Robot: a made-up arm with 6 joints.
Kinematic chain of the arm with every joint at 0, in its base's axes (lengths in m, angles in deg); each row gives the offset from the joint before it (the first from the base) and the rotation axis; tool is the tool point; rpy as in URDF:
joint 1: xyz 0.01 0 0.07 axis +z
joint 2: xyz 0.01 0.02 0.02 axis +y
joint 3: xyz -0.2 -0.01 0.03 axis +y
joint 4: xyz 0.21 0.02 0.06 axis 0.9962 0 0.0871
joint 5: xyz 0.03 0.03 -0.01 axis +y
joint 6: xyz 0.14 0.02 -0.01 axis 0.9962 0 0.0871
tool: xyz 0 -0.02 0.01 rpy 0.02 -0.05 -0.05
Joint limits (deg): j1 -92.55..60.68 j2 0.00..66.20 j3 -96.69..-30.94 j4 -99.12..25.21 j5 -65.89..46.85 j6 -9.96..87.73
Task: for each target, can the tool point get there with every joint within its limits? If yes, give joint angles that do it. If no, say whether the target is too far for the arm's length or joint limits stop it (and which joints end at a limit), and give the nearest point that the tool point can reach.
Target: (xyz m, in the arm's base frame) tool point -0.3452 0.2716 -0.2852
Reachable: no: joint limits stop it (at a limit: joint 1, joint 2, joint 3, joint 4, joint 5, joint 6) | nearest point -0.0085 0.2252 0.0683 | short by 0.490 m
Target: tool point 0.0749 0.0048 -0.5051
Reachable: no: joint limits stop it (at a limit: joint 2, joint 3, joint 5, joint 6) | nearest point 0.1808 0.0126 0.0376 | short by 0.553 m
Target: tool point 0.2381 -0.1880 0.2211
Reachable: yes | joints -46.96 57.55 -50.88 -14.21 22.56 7.71
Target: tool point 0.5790 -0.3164 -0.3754
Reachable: no: too far | nearest point 0.2540 -0.1357 0.0715 | short by 0.581 m
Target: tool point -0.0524 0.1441 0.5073
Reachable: yes | joints -25.56 8.56 -69.74 -37.90 -53.40 57.25
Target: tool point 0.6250 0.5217 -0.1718
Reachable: no: too far | nearest point 0.2525 0.2057 0.1175 | short by 0.568 m
